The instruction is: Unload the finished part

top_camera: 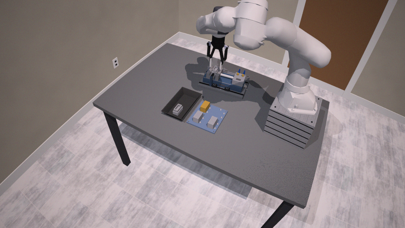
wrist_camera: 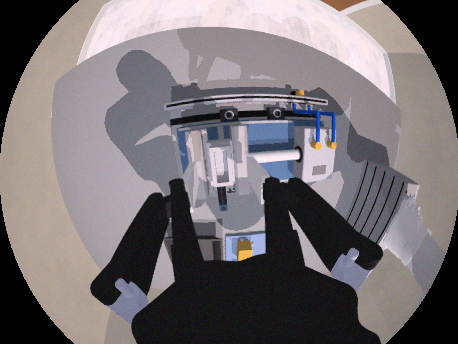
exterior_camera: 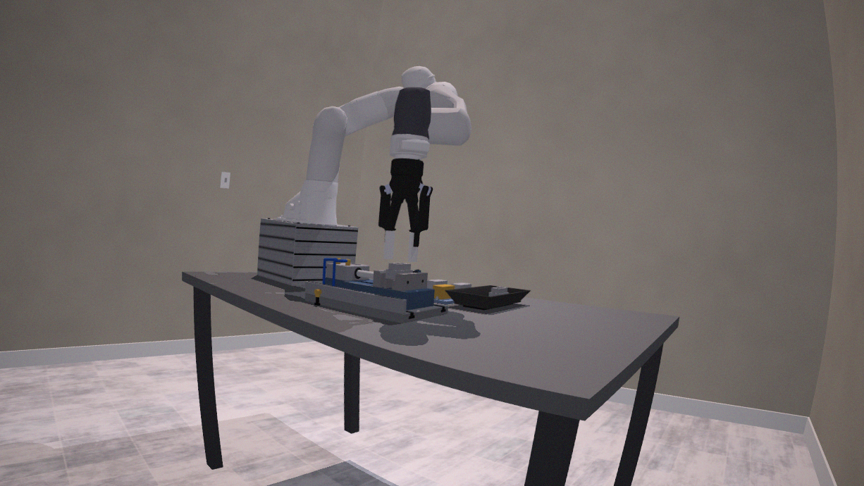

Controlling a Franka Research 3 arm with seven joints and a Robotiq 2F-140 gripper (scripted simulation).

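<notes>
The blue vise lies 11 cm below my hand, 7 cm behind it and 1 cm to the left of it. Also, from my hand: yellow block (27 cm to the left, 13 cm below, 1 cm behind); then grey rail (12 cm below, 9 cm to the right, 7 cm behind); then blue plate (32 cm to the left, 15 cm below, 5 cm behind).
</notes>
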